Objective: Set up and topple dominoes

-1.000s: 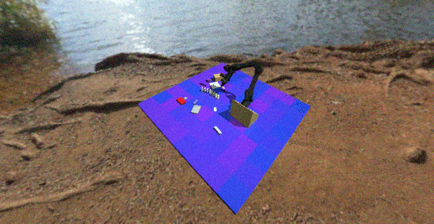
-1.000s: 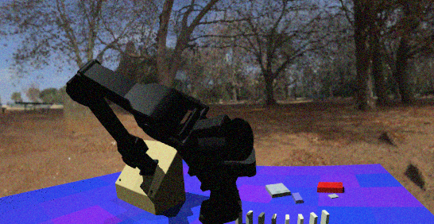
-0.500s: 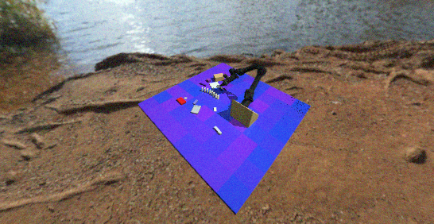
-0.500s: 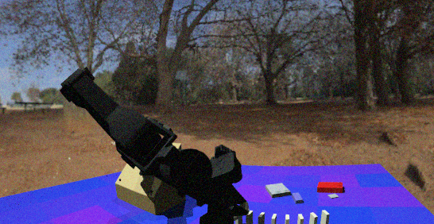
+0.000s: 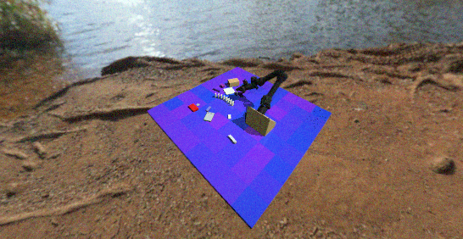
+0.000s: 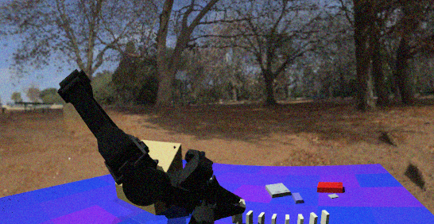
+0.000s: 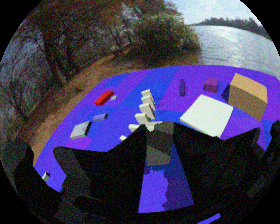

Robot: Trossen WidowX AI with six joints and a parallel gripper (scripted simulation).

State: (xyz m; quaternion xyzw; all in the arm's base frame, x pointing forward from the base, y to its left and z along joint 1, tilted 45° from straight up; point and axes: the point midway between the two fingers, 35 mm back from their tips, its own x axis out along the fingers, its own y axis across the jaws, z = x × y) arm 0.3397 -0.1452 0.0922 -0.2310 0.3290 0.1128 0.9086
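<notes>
Right now my gripper tip is 13 cm short of the white plate, 12 cm above it and 6 cm to the left of it. From my gripper tip the other things lie so: flat grey block: 38 cm to the left, 11 cm below, 2 cm ahead; purple piece: 30 cm to the left, 12 cm below, 10 cm ahead; tan box: 19 cm to the right, 18 cm ahead, 9 cm below.
</notes>
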